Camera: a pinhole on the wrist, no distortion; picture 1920 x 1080 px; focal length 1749.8 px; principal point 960.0 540.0 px. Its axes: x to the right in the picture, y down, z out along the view. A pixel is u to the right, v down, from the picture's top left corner.
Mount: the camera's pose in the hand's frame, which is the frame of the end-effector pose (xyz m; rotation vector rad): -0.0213 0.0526 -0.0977 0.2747 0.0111 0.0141
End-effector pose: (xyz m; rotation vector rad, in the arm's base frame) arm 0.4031 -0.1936 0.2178 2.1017 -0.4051 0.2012
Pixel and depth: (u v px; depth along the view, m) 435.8 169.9 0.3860
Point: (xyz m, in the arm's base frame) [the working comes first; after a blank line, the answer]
In the camera's frame: -0.1156 -0.0816 0.3860

0.3252 -0.3150 -0.0610
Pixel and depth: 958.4 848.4 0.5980
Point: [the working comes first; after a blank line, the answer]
In the camera's frame: -0.0005 0.1054 0.5980

0.3835 -0.6146 -0.0635
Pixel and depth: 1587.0 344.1 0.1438
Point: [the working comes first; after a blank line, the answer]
In the camera's frame: 0.0515 -0.0161 0.1438

0.4330 -0.2301 0.2075
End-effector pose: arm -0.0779 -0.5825 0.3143 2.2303 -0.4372 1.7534
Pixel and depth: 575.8 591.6 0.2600
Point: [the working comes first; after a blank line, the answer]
In the camera's frame: -0.0571 0.0077 0.2600

0.0482 -0.6275 0.2051
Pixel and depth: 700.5 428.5 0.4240
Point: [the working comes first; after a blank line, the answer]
In the camera's frame: -0.0629 -0.0270 0.4240

0.2106 -0.6137 0.1657
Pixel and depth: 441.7 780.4 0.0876
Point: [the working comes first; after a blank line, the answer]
In the camera's frame: -0.0259 0.0120 0.0876

-0.1128 -0.6122 0.2726
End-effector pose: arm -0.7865 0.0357 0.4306 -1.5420 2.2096 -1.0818
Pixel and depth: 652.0 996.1 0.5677
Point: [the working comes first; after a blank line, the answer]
In the camera's frame: -0.0999 0.1480 0.5677

-0.4875 -0.0676 0.0373
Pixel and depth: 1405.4 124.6 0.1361
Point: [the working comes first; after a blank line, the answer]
In the camera's frame: 0.0346 -0.0323 0.1361

-0.7686 0.0090 0.4271
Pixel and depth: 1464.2 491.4 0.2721
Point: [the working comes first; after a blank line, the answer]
In the camera's frame: 0.0784 -0.0076 0.2721

-0.7005 -0.0927 0.3493
